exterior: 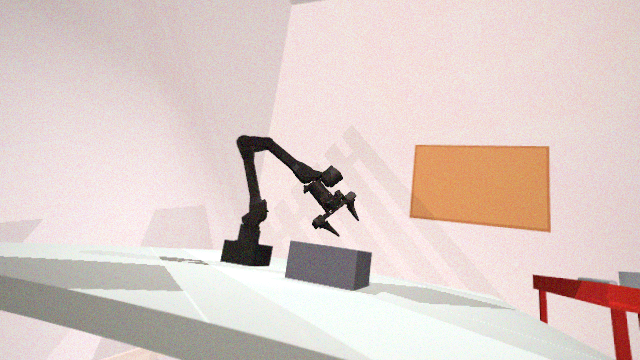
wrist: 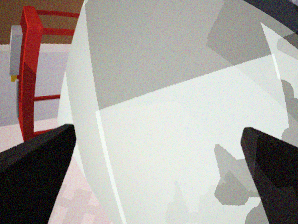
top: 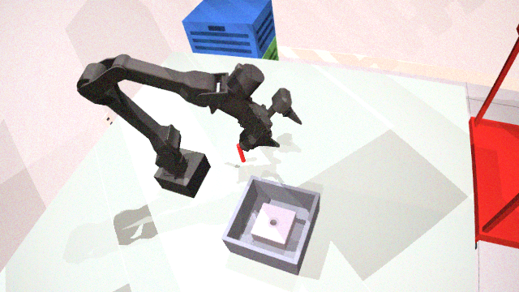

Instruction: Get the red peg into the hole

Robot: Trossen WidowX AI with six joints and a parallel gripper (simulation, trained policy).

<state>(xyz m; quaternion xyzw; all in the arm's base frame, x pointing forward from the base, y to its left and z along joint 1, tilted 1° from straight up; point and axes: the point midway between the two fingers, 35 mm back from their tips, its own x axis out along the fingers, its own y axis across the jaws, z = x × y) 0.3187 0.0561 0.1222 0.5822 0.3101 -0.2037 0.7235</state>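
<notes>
Now: gripper tip 16 cm past the red peg, 13 cm above it and 3 cm to the right of it. From my gripper tip the other things lie so: grey box 20 cm to the right, 14 cm below, 3 cm behind; pale plate 20 cm to the right, 12 cm below, 3 cm behind.
</notes>
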